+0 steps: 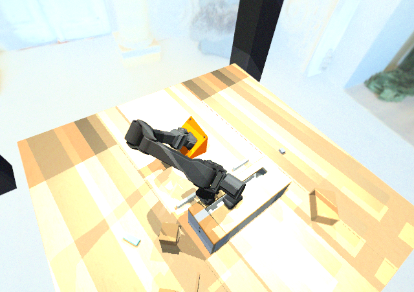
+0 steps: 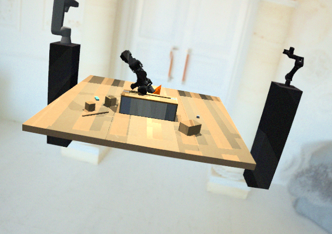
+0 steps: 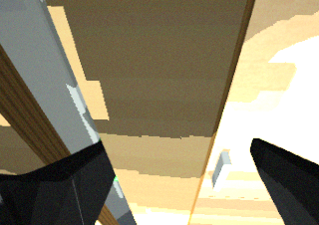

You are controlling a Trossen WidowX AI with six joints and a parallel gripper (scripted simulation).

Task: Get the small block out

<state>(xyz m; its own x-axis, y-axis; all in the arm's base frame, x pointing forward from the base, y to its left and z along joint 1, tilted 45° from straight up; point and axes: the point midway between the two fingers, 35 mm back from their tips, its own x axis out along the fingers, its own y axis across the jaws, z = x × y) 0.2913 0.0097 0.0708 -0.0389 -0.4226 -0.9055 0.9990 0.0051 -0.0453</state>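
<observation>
Now: gripper tip 40 mm short of the small green block and 30 mm to the right of it. The rest, counted from my gripper tip: cyan piece (50 mm behind, 360 mm to the right, 90 mm below); then box (30 mm ahead, 30 mm to the left, 30 mm below); then small grey bit (40 mm behind, 400 mm to the left, 80 mm below).
</observation>
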